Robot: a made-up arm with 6 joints. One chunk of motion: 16 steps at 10 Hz.
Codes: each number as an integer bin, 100 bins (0 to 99) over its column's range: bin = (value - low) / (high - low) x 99, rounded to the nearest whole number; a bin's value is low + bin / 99 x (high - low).
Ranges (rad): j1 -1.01..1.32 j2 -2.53..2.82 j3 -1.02..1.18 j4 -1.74..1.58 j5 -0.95..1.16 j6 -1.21..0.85
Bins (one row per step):
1: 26 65 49 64 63 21
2: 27 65 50 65 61 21
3: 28 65 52 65 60 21
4: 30 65 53 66 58 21
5: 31 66 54 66 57 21
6: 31 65 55 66 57 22
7: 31 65 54 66 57 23
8: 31 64 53 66 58 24
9: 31 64 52 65 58 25
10: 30 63 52 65 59 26
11: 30 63 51 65 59 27
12: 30 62 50 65 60 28
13: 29 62 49 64 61 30
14: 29 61 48 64 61 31
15: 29 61 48 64 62 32
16: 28 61 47 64 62 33
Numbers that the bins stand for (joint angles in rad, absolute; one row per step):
1: -0.3981 0.9826 0.0689 0.4063 0.3927 -0.7730
2: -0.3745 0.9826 0.0911 0.4398 0.3501 -0.7730
3: -0.3510 0.9826 0.1356 0.4398 0.3288 -0.7730
4: -0.3039 0.9826 0.1578 0.4733 0.2862 -0.7730
5: -0.2804 1.0367 0.1800 0.4733 0.2648 -0.7730
6: -0.2804 0.9826 0.2022 0.4733 0.2648 -0.7522
7: -0.2804 0.9826 0.1800 0.4733 0.2648 -0.7314
8: -0.2804 0.9286 0.1578 0.4733 0.2862 -0.7106
9: -0.2804 0.9286 0.1356 0.4398 0.2862 -0.6898
10: -0.3039 0.8745 0.1356 0.4398 0.3075 -0.6690
11: -0.3039 0.8745 0.1133 0.4398 0.3075 -0.6482
12: -0.3039 0.8205 0.0911 0.4398 0.3288 -0.6274
13: -0.3275 0.8205 0.0689 0.4063 0.3501 -0.5858
14: -0.3275 0.7665 0.0467 0.4063 0.3501 -0.5649
15: -0.3275 0.7665 0.0467 0.4063 0.3714 -0.5441
16: -0.3510 0.7665 0.0244 0.4063 0.3714 -0.5233

